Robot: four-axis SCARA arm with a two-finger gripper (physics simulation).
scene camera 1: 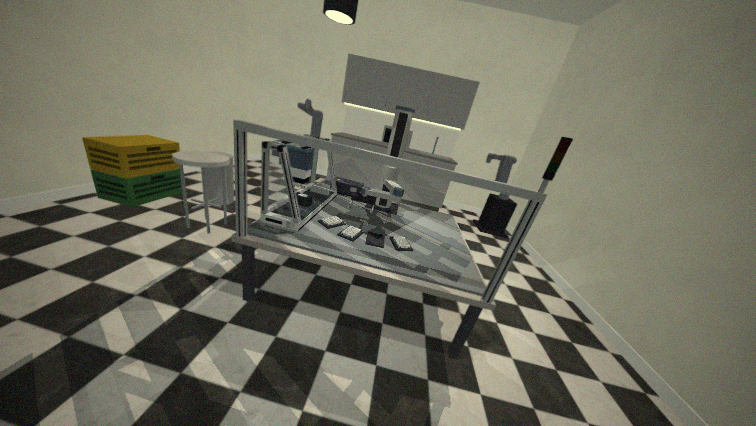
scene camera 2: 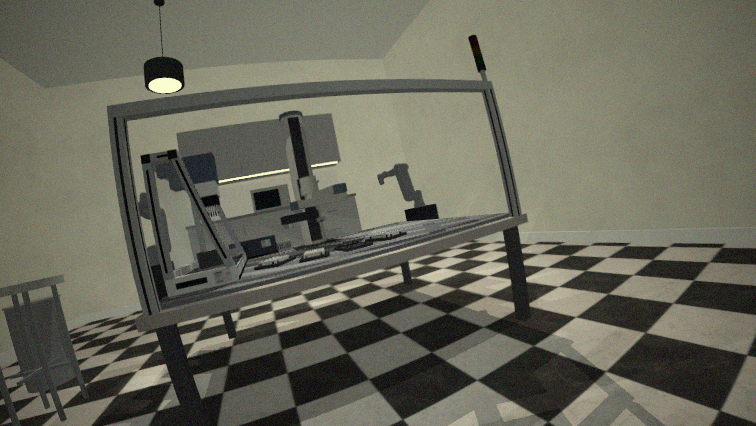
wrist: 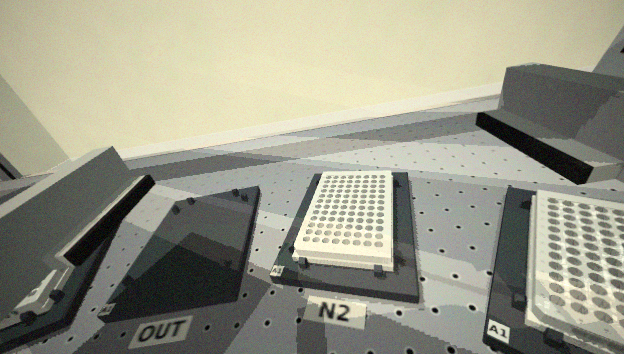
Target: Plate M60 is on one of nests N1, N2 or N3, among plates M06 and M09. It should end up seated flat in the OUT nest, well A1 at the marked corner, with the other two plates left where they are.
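Places are measured from the arm's base along level axes (x back, y right, z up), in metres.
Where they show: gripper, fingertip midpoint: (scene camera 1: 360,209) (scene camera 2: 307,222) (wrist: 303,132); arm's base, link origin: (scene camera 1: 382,206).
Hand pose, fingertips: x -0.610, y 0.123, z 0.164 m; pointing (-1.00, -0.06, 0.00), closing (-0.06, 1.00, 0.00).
Things, the pixels of their centre, and the offset from my fingertips. "spot": a spot on its surface instead. Level surfaces: height alone.
- white many-well plate, body centre: (wrist: 349,209) (scene camera 2: 314,252) (scene camera 1: 351,231) dx -0.100, dy +0.016, dz -0.132 m
- nest N2, surface spot: (wrist: 407,240) spot: dx -0.058, dy +0.062, dz -0.139 m
- second plate, body centre: (wrist: 618,266) (scene camera 2: 275,260) (scene camera 1: 332,220) dx -0.012, dy +0.180, dz -0.132 m
- third plate, body centre: (wrist: 30,271) (scene camera 2: 385,234) (scene camera 1: 401,242) dx -0.067, dy -0.332, dz -0.132 m
- dark OUT nest, body centre: (wrist: 197,235) (scene camera 2: 352,245) (scene camera 1: 375,238) dx -0.098, dy -0.157, dz -0.140 m
- perforated table top, surface height: dz -0.151 m
- smaller slanted frame, surface spot: (scene camera 2: 203,211) (scene camera 1: 290,189) spot: dx -0.240, dy +0.399, dz +0.114 m
- dark box, surface spot: (scene camera 2: 261,246) spot: dx +0.644, dy +0.225, dz -0.090 m
My gripper (wrist: 303,132) is open and empty, its two fingers wide apart at the sides of the wrist view. A white many-well plate (wrist: 350,210) (scene camera 1: 350,231) (scene camera 2: 314,254) lies on nest N2 (wrist: 407,240), between and beyond the fingers. A second plate (wrist: 582,260) (scene camera 1: 331,221) sits on the nest right of N2 in the wrist view. A third plate (wrist: 42,295) (scene camera 1: 401,242) shows partly at far left, behind the left finger. The dark OUT nest (wrist: 200,250) (scene camera 1: 375,239) (scene camera 2: 354,243) is empty, its A1 tag at the lower-left corner. Plate names are not readable.
The perforated table top (wrist: 450,220) carries the nests. A grey frame (scene camera 1: 388,160) (scene camera 2: 296,91) runs around the table. A smaller slanted frame (scene camera 1: 292,185) (scene camera 2: 203,211) stands at its left. A dark box (scene camera 1: 349,186) (scene camera 2: 261,246) stands behind the nests.
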